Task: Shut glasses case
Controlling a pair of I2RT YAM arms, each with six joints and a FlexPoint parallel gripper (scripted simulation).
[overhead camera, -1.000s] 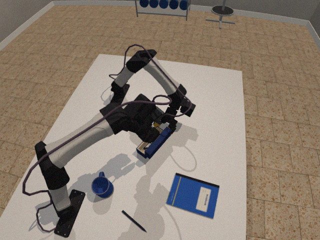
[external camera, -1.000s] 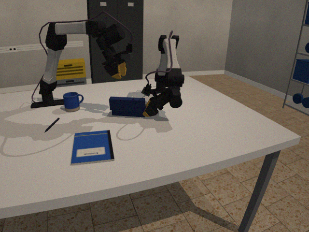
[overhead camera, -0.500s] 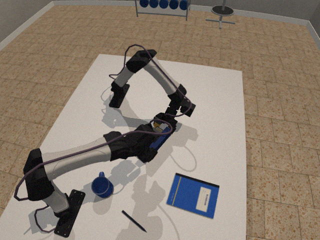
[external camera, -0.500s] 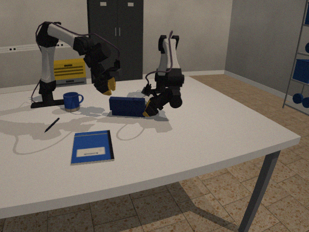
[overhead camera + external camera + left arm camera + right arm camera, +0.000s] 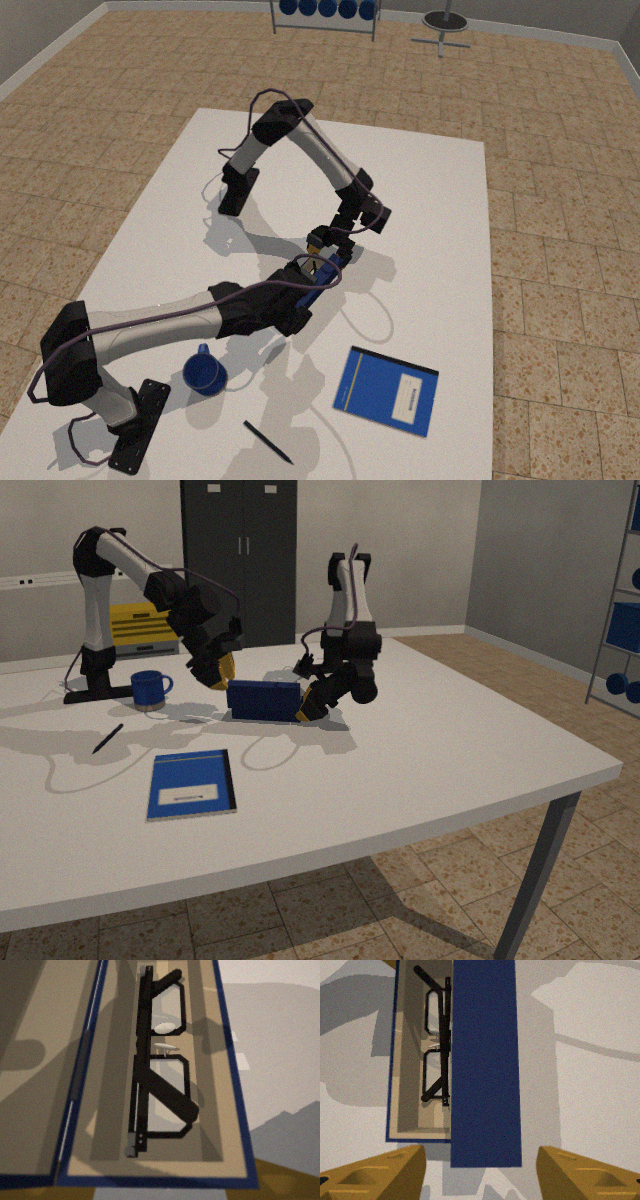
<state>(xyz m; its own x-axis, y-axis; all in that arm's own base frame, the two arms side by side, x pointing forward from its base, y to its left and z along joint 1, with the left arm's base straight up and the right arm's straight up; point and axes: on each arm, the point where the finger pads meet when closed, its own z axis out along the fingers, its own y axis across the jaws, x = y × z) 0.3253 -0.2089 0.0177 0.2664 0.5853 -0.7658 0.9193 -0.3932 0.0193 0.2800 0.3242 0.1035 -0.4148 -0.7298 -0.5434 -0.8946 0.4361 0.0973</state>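
My right gripper is now 4 cm short of the lid, 7 cm to the right of it and 3 cm above it. The rest, counted from my right hand: glasses case (2 cm ahead, 8 cm to the left, 6 cm below).
The glasses case lies 10 mm behind my left hand, 80 mm to the right of it and 30 mm above it. Also, from my left hand: lid (10 mm ahead, 100 mm to the right, 50 mm above).
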